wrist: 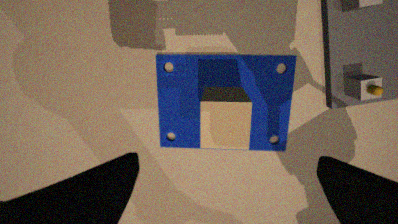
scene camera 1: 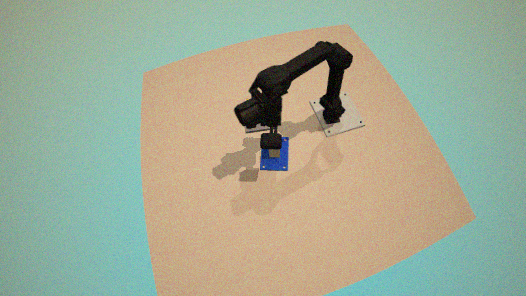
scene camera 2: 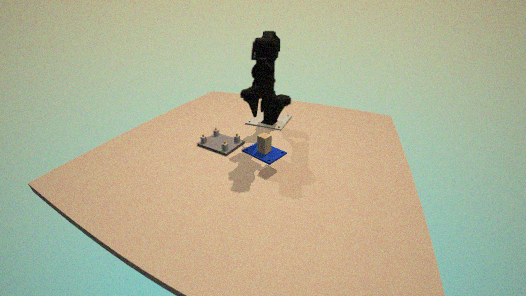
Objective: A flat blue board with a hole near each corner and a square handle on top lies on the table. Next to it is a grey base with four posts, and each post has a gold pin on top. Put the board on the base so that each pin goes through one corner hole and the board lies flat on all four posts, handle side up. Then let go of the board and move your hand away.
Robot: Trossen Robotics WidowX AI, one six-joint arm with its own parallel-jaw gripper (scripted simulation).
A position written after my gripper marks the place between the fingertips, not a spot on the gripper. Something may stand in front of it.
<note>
My gripper (scene camera 2: 264, 119) is open and holds nothing.
My gripper shows as well in the wrist view (wrist: 226, 163) and in scene camera 1 (scene camera 1: 272, 135).
</note>
